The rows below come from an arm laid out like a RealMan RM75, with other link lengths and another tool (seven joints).
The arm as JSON. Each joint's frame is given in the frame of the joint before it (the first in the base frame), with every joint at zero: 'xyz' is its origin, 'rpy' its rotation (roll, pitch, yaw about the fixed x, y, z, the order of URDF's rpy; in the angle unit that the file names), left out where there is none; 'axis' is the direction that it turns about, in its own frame. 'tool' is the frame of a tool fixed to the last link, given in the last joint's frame.
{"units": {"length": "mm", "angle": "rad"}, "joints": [
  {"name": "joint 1", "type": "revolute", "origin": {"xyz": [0.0, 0.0, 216.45]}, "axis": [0.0, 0.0, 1.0]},
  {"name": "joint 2", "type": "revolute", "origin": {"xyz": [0.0, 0.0, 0.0]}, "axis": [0.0, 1.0, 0.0]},
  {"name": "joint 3", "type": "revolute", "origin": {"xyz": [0.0, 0.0, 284.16]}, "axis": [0.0, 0.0, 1.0]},
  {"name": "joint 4", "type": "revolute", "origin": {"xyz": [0.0, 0.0, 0.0]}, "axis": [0.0, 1.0, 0.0]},
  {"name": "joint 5", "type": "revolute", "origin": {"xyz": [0.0, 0.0, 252.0]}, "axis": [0.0, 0.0, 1.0]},
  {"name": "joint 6", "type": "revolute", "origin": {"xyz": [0.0, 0.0, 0.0]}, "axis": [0.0, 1.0, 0.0]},
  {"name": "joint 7", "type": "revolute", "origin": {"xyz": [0.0, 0.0, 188.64]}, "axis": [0.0, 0.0, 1.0]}
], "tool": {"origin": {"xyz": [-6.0, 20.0, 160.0], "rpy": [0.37, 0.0, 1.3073]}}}
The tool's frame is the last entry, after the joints.
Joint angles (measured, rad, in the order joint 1, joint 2, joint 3, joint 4, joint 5, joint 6, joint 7), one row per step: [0.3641, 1.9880, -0.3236, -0.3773, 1.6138, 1.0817, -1.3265]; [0.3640, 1.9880, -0.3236, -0.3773, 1.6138, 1.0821, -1.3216]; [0.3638, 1.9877, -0.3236, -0.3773, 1.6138, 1.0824, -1.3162]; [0.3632, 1.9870, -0.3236, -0.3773, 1.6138, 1.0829, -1.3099]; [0.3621, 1.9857, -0.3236, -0.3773, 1.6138, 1.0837, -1.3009]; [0.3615, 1.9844, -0.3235, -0.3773, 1.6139, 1.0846, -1.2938]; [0.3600, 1.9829, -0.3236, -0.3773, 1.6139, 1.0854, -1.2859]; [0.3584, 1.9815, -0.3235, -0.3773, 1.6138, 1.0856, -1.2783]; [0.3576, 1.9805, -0.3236, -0.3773, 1.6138, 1.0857, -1.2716]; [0.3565, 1.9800, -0.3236, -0.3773, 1.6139, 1.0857, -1.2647]
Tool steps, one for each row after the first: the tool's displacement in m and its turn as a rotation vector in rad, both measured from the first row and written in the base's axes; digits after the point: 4 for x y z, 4 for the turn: [0.0000, 0.0000, 0.0001, 0.0000, 0.0048, -0.0009]; [0.0001, -0.0001, 0.0004, 0.0001, 0.0099, -0.0022]; [0.0004, -0.0003, 0.0009, 0.0004, 0.0154, -0.0038]; [0.0011, -0.0007, 0.0018, 0.0009, 0.0232, -0.0064]; [0.0014, -0.0008, 0.0028, 0.0015, 0.0291, -0.0079]; [0.0023, -0.0014, 0.0038, 0.0020, 0.0355, -0.0105]; [0.0035, -0.0020, 0.0048, 0.0026, 0.0416, -0.0138]; [0.0041, -0.0022, 0.0055, 0.0029, 0.0472, -0.0161]; [0.0049, -0.0027, 0.0060, 0.0033, 0.0534, -0.0189]
